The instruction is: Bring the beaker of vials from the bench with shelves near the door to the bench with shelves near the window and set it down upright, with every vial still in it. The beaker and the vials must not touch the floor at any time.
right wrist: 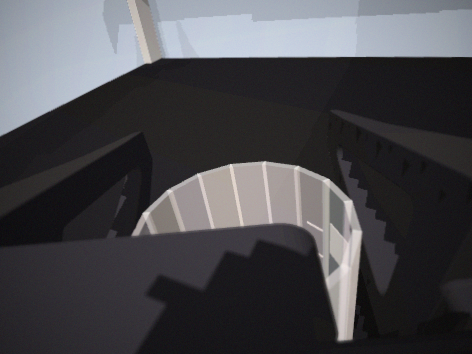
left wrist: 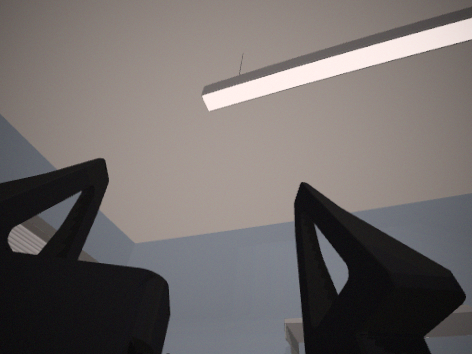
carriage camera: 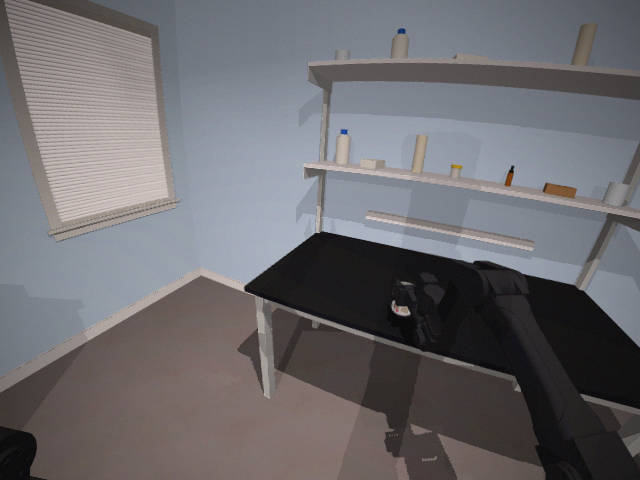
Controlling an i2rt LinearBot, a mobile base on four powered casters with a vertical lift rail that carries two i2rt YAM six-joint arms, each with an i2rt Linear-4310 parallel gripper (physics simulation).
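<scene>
A clear beaker is between the fingers of my right gripper, its open rim up and roughly level. Pale and reddish bits show low in it in the carriage view; single vials cannot be made out, and my gripper hides much of it. It shows against the black top of the bench with shelves near the window, towards its front edge. Whether its base touches the top cannot be told. My left gripper is open and empty, pointing up at the ceiling.
The lower shelf and upper shelf above the bench's rear hold bottles, tubes and boxes. A pale rail runs along the wall below them. The window is at the left. Bench legs stand at the front left.
</scene>
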